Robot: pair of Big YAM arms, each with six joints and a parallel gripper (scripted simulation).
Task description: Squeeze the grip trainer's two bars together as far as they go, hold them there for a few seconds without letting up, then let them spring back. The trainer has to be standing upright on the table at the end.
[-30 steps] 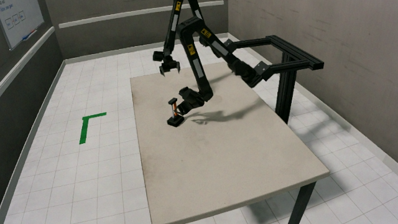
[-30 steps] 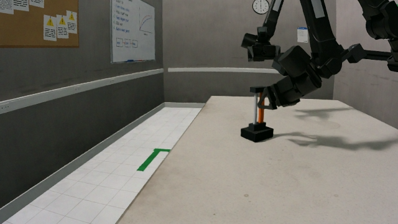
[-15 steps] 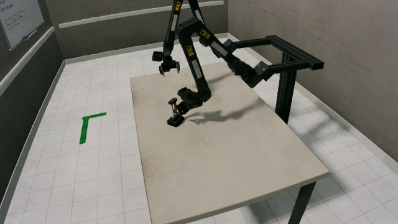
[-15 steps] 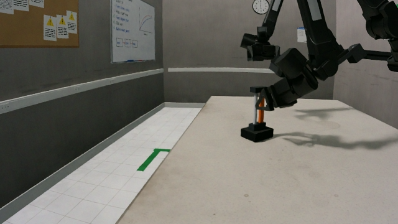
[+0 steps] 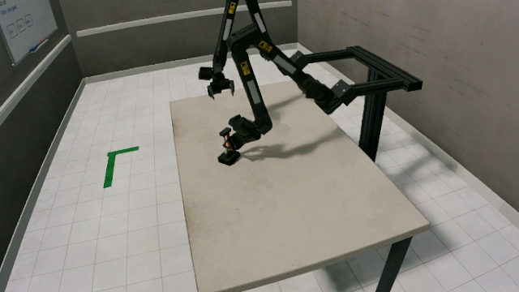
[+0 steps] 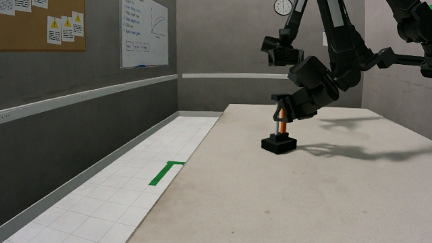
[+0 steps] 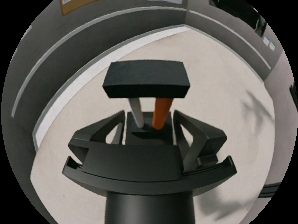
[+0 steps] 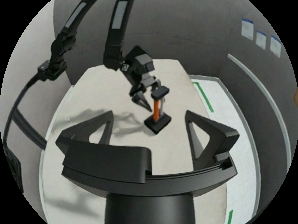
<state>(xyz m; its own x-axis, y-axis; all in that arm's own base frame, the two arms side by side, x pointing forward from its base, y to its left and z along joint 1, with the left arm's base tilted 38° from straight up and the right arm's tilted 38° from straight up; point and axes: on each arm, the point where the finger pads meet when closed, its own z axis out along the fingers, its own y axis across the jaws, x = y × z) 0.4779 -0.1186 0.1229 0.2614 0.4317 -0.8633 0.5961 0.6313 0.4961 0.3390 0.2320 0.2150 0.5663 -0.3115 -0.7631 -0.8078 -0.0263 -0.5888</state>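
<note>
The grip trainer is 1 cm below my left hand and 1 cm ahead of it. Also, from my left hand: grey bar (2 cm ahead).
</note>
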